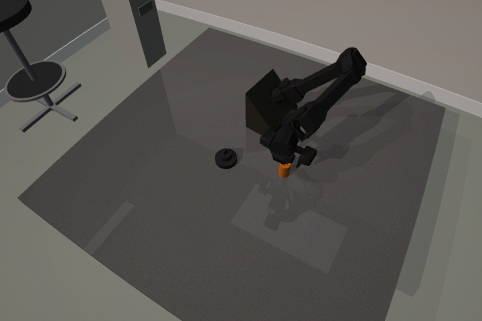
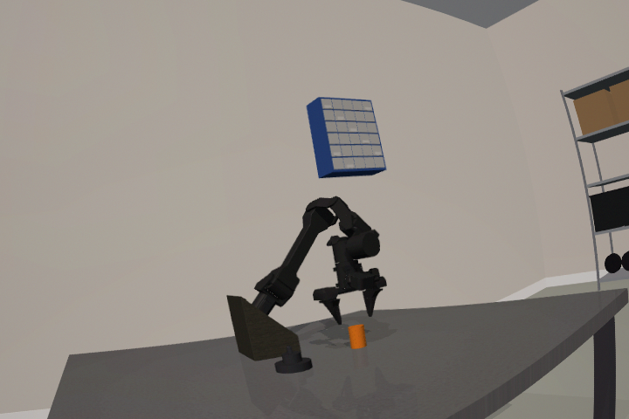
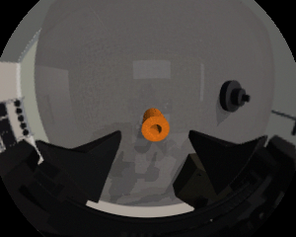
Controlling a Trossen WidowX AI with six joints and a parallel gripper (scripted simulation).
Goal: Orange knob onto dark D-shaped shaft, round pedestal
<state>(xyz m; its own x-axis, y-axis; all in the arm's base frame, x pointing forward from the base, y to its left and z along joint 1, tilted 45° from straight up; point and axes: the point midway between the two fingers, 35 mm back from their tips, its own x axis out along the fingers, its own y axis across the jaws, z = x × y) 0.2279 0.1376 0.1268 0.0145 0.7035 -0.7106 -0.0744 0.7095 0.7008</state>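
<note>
The orange knob is 5 cm below my gripper tip. Also, from my gripper tip: pedestal (8 cm ahead, 21 cm to the right, 4 cm below).
</note>
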